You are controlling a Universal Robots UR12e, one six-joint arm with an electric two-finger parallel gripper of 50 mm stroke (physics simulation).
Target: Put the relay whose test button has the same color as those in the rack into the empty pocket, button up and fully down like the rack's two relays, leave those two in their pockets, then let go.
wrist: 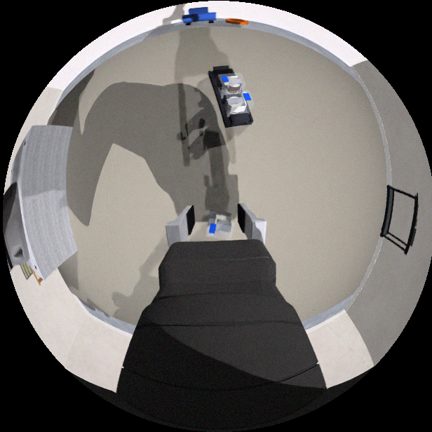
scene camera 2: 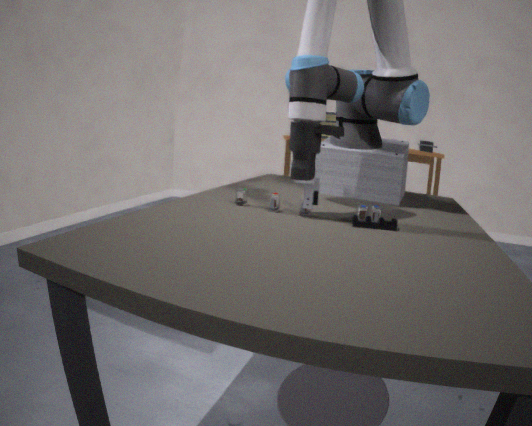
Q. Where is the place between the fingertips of my gripper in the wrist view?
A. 215,213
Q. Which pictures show my gripper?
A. The wrist view and scene camera 2: all of them.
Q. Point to a black rack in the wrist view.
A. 239,119
